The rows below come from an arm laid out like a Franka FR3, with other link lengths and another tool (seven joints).
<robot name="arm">
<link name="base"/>
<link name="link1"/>
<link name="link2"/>
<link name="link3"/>
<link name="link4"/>
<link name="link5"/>
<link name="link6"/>
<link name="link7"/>
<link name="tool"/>
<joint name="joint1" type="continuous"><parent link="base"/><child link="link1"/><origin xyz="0 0 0.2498" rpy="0 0 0"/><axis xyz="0 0 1"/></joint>
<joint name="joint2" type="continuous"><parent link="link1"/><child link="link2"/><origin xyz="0 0 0" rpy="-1.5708 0 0"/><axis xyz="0 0 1"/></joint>
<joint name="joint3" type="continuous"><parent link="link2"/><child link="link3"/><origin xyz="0 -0.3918 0" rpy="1.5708 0 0"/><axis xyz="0 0 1"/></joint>
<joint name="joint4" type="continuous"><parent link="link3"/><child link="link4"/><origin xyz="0.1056 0 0" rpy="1.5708 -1.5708 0"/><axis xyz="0 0 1"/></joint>
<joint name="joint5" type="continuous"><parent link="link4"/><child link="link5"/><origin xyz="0.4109 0.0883 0" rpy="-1.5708 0 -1.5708"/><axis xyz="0 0 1"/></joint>
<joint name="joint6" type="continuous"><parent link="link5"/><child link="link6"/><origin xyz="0 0 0" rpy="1.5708 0 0"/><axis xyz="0 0 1"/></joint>
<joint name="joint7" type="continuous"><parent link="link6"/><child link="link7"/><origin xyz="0.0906 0 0" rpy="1.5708 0 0"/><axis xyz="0 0 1"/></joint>
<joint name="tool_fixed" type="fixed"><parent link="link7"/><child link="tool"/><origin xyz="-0.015 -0.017 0.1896" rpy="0 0.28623 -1.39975"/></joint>
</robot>
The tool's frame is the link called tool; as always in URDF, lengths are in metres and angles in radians. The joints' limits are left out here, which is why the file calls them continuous.
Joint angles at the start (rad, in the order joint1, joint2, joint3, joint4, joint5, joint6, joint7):
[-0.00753, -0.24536, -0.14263, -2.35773, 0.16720, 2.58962, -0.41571]
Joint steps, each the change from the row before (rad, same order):
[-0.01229, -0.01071, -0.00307, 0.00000, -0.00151, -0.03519, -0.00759]
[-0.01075, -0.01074, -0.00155, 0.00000, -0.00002, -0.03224, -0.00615]
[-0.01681, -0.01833, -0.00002, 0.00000, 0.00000, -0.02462, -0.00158]
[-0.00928, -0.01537, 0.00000, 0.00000, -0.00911, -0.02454, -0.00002]
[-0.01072, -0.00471, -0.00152, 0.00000, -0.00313, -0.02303, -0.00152]
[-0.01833, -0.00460, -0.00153, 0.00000, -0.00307, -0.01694, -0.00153]
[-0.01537, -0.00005, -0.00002, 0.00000, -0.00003, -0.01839, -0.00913]
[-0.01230, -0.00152, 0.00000, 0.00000, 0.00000, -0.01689, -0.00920]
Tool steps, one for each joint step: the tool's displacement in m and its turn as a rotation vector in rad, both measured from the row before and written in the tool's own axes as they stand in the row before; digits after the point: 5 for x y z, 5 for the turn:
[-0.00513, -0.00576, -0.00605, 0.02046, 0.00185, 0.01059]
[-0.00338, -0.00525, -0.00560, 0.01762, 0.00335, 0.00963]
[-0.00410, -0.00341, -0.01096, 0.00064, -0.00056, 0.01292]
[-0.00137, -0.00368, -0.00790, 0.00876, -0.00278, 0.00252]
[-0.00459, -0.00458, -0.00317, 0.01448, -0.00053, 0.01146]
[-0.00835, -0.00401, -0.00520, 0.00635, -0.00497, 0.01647]
[-0.00691, -0.00441, -0.00187, 0.01440, -0.00108, 0.00944]
[-0.00513, -0.00391, -0.00204, 0.01262, 0.00003, 0.00584]

